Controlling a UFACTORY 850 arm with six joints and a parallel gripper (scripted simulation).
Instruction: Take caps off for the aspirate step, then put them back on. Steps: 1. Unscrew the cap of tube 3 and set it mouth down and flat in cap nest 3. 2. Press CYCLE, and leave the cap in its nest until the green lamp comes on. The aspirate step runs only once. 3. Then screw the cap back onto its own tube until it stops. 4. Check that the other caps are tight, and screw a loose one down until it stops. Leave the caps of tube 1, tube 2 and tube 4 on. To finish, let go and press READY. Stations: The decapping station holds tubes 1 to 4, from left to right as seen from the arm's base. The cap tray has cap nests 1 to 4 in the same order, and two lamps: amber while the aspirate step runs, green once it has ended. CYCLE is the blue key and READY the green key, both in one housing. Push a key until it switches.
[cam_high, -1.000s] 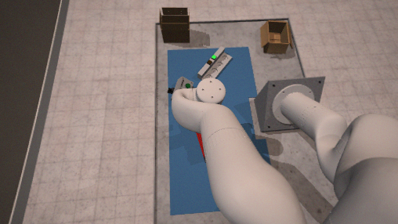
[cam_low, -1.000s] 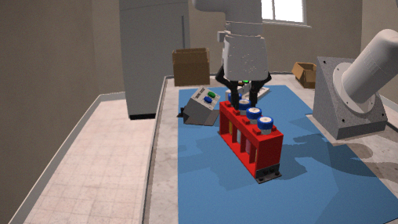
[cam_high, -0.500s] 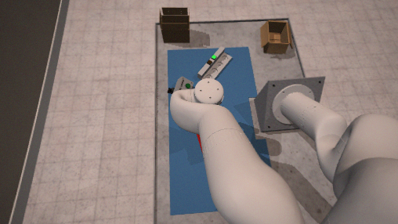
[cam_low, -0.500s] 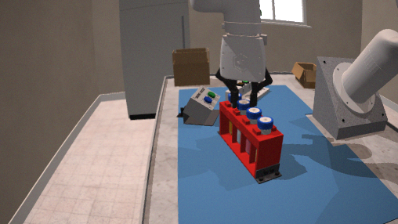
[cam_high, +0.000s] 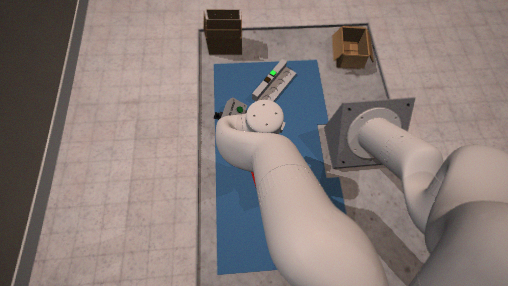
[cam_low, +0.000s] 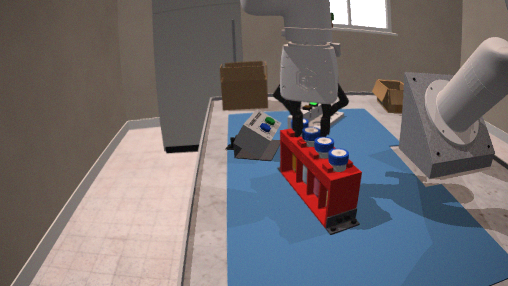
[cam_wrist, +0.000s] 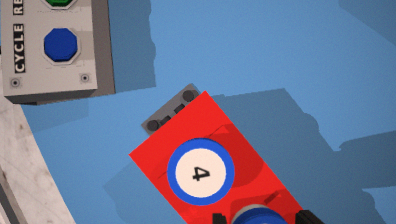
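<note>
My hand is 1 cm above the blue cap. The rest, counted from my hand: blue key (8 cm ahead, 17 cm to the right, 6 cm below); grey key housing (8 cm ahead, 19 cm to the right, 8 cm below); cap marked 4 (1 cm ahead, 5 cm to the right, 1 cm below).
</note>
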